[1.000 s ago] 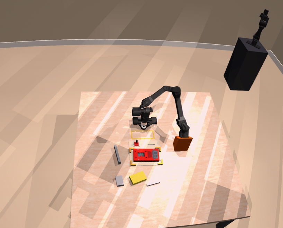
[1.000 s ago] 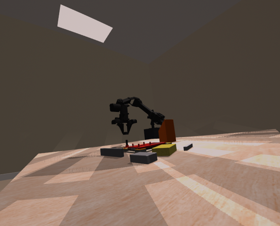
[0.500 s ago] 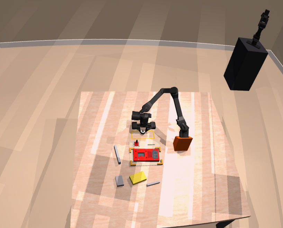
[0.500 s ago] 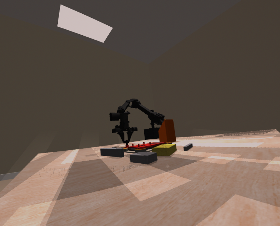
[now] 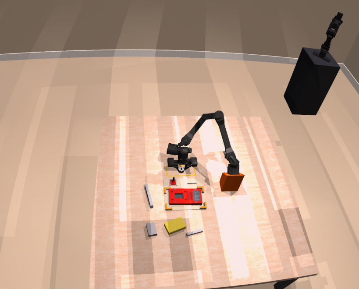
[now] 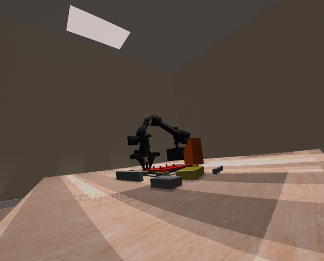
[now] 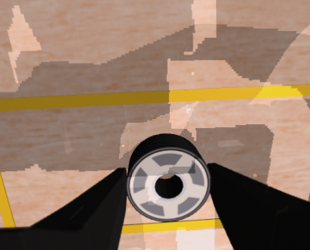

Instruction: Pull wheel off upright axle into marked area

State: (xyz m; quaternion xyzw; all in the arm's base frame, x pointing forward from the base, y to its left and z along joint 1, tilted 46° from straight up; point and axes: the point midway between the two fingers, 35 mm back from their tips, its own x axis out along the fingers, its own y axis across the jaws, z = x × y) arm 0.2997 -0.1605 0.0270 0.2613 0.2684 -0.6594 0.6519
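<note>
Right now my gripper tip is right at the wheel. The rest, counted from my gripper tip: grey block 21 cm ahead, 42 cm to the left; mount 6 cm ahead, 10 cm to the left, 3 cm above; yellow block 7 cm ahead, 40 cm to the left, 1 cm above.
</note>
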